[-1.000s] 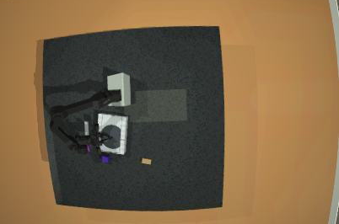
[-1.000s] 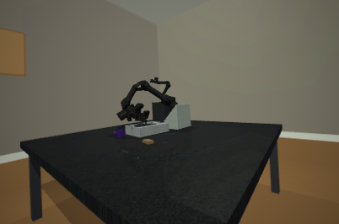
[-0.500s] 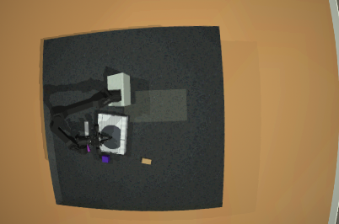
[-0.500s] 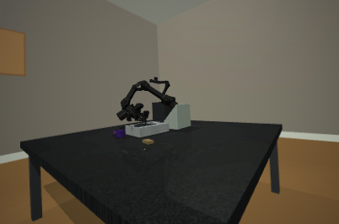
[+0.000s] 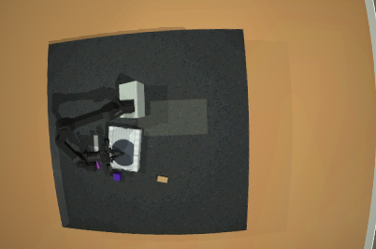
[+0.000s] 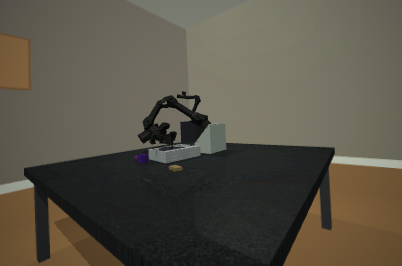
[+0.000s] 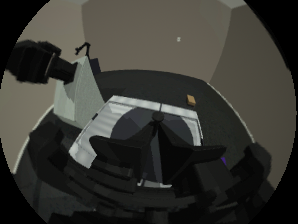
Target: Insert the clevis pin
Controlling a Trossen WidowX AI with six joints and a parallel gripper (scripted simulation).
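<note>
The steel clevis pin lies right at my gripper tip. Round my gripper tip: rimmed steel tray 2 cm behind, 1 cm to the right, 4 cm below; purple cube 15 cm ahead, 8 cm to the right, 7 cm below; grey aluminium disc 3 cm below.
</note>
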